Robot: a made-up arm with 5 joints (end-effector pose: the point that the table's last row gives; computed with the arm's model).
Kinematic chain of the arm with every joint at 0, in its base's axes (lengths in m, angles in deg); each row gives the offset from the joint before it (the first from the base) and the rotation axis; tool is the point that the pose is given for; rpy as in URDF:
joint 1: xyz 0.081 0 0.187 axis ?
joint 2: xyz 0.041 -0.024 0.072 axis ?
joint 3: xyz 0.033 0 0.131 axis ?
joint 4: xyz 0.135 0 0.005 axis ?
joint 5: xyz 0.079 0.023 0 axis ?
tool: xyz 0 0 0 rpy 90 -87.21 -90
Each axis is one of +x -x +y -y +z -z.
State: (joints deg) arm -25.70 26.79 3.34 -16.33 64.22
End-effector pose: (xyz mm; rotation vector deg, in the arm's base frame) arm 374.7 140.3 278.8 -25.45 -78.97 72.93
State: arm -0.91 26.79 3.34 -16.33 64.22
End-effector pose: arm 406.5 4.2 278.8 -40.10 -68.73 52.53
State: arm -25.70 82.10 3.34 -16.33 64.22
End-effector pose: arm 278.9 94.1 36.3 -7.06 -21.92 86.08
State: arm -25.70 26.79 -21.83 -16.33 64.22
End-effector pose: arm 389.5 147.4 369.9 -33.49 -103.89 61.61
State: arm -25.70 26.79 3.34 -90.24 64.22
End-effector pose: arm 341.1 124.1 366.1 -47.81 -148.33 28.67
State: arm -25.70 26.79 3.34 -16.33 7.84
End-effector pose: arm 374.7 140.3 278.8 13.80 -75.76 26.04
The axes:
joint 1: -z
joint 2: +y
joint 3: +y
joint 4: +y
joint 5: -x

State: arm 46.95 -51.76 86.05 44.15 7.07
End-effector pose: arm 140.8 -65.5 216.7 -5.11 -10.67 -42.52
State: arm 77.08 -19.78 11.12 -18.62 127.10
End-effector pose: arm 131.6 -225.0 454.9 -117.46 22.18 29.18
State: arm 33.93 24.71 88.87 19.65 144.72
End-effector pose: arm 98.9 -13.2 180.9 50.00 1.81 102.16
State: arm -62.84 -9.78 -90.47 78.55 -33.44
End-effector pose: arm 125.6 84.7 554.9 85.52 -72.95 17.55
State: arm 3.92 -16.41 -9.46 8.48 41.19
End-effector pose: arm 310.7 -16.7 481.0 -39.20 -101.26 23.64
